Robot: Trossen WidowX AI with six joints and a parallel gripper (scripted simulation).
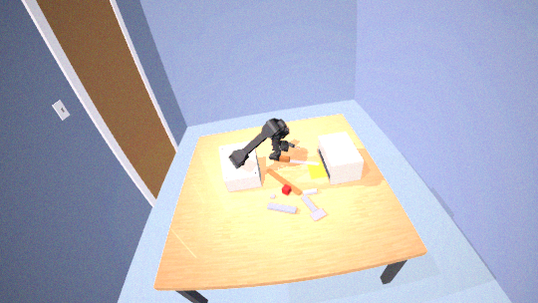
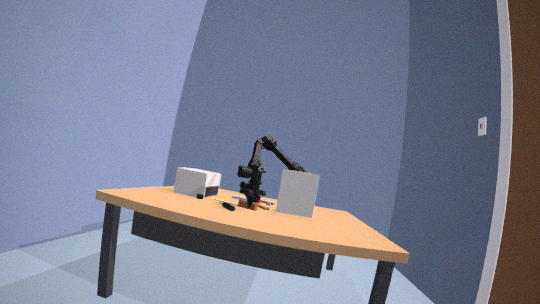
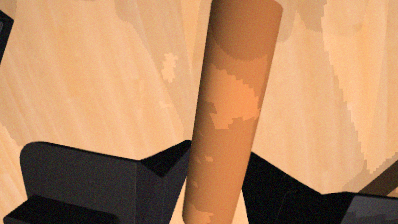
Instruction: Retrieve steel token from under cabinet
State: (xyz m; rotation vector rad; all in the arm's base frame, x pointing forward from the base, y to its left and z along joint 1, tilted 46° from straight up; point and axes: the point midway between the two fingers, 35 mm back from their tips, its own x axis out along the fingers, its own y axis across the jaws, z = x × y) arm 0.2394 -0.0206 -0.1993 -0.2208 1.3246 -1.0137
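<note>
The wooden stick is 2 cm behind my gripper tip and 21 cm to the right of it. Also, from my gripper tip: grey bar: 7 cm behind, 41 cm to the right; then red cube: 2 cm behind, 30 cm to the right, 1 cm above; then black-handled tool: 13 cm ahead, 11 cm to the left.
</note>
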